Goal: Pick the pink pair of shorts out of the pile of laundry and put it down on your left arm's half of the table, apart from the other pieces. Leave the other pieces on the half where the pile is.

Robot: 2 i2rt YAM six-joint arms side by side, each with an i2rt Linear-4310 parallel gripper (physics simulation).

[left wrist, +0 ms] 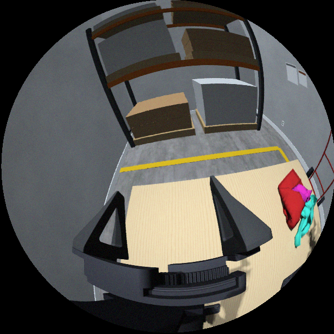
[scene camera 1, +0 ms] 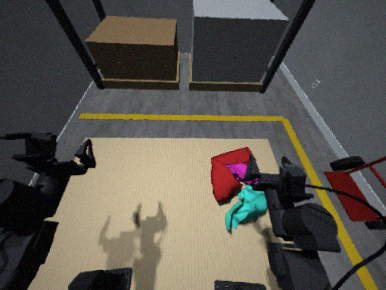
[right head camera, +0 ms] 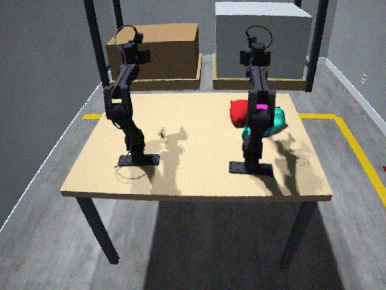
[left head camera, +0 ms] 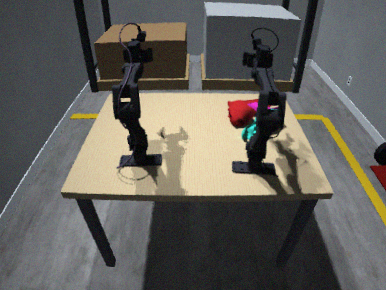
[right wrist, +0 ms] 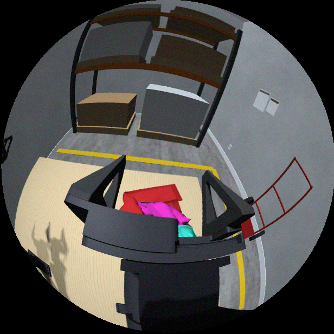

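The pink shorts (left head camera: 256,106) (right head camera: 261,106) (scene camera 1: 237,171) (left wrist: 302,191) (right wrist: 162,211) lie crumpled in the pile on the right half of the table (left head camera: 200,165) (scene camera 1: 190,240), partly hidden by the right arm in the head views. A red piece (left head camera: 241,114) (right head camera: 239,112) (scene camera 1: 223,180) (left wrist: 291,200) lies around their left and far sides. A teal piece (right head camera: 278,121) (scene camera 1: 248,204) (left wrist: 306,217) (right wrist: 186,231) lies on their near side. My right gripper (right wrist: 166,166) (scene camera 1: 270,162) is open and empty above the pile. My left gripper (left wrist: 161,188) is open and empty above the left half.
Beyond the table stand a brown box (left head camera: 142,55) (scene camera 1: 132,60) and a grey box (left head camera: 250,45) (scene camera 1: 235,50) on the lower level of a rack (left wrist: 260,85). A red hand cart (scene camera 1: 350,195) stands on the floor right of the table. Both arms stand at the near side.
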